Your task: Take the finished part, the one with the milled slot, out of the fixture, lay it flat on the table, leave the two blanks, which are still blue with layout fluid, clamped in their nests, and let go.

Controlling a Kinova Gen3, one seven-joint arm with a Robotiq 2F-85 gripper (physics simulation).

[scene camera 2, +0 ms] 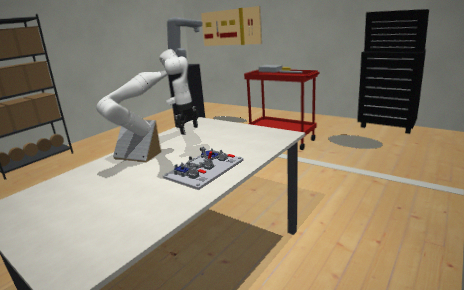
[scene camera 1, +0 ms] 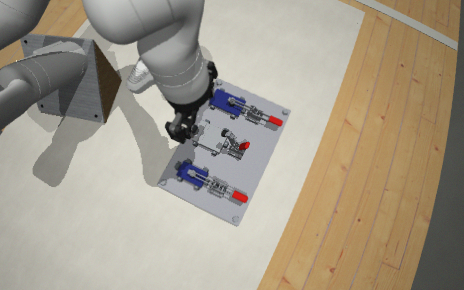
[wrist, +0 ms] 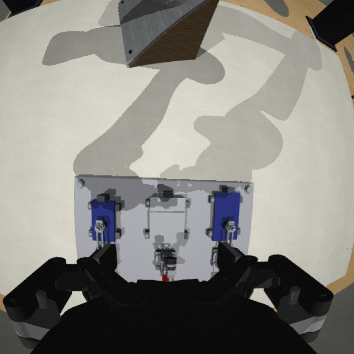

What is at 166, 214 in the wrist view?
A finished part.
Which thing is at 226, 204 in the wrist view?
A blue blank.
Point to a fixture plate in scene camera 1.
At 244, 175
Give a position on a blue blank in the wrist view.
At 104, 210
